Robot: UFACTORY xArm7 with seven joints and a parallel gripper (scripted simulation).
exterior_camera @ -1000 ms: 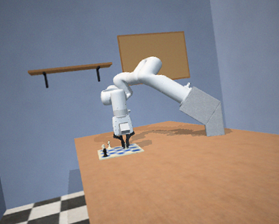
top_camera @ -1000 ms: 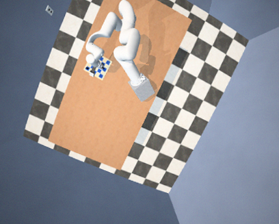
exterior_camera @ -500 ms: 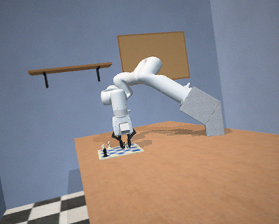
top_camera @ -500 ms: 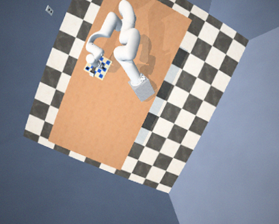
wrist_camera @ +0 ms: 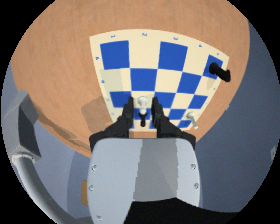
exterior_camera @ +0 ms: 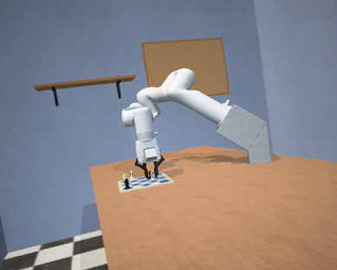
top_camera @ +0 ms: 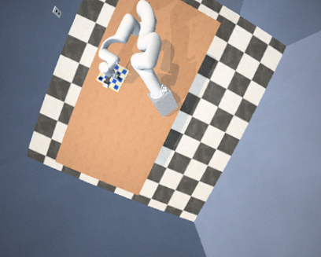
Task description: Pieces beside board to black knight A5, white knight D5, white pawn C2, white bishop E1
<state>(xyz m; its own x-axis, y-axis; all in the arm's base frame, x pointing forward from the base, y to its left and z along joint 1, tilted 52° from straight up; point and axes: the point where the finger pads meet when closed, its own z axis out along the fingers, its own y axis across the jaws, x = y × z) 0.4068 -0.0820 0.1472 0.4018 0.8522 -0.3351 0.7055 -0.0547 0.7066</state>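
My gripper is now 3 cm short of the chessboard, 3 cm above it and 2 cm to the left of it.
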